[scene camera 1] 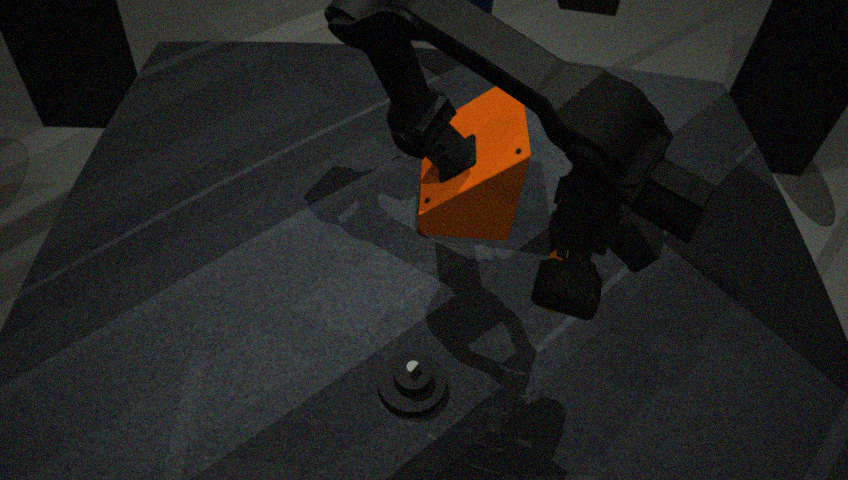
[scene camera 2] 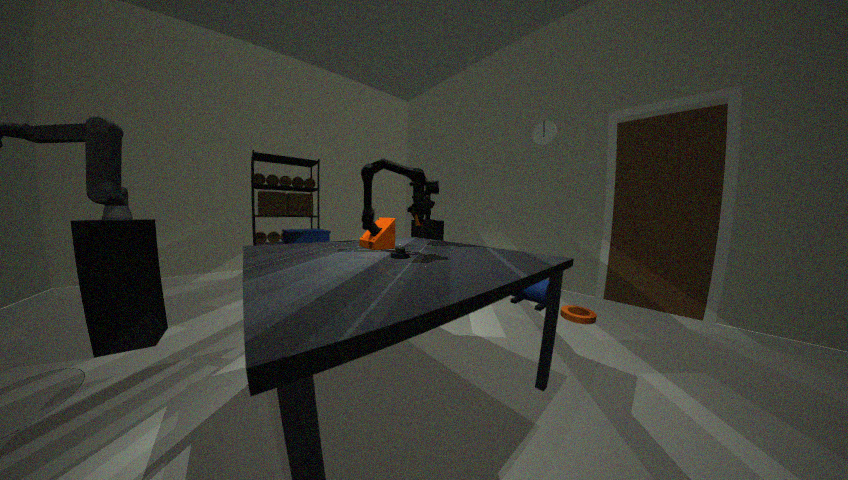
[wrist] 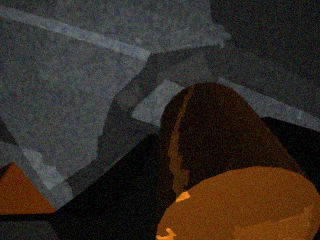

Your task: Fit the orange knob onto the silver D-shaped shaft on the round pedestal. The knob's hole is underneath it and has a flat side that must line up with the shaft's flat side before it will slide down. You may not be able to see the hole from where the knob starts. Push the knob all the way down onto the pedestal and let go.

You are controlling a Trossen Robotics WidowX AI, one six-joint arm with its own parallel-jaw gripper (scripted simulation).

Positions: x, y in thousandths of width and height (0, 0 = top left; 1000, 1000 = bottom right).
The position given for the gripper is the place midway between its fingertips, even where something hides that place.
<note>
The gripper (scene camera 1: 654, 611) holds an orange knob.
The gripper shows as well in the wrist view (wrist: 655, 569).
</note>
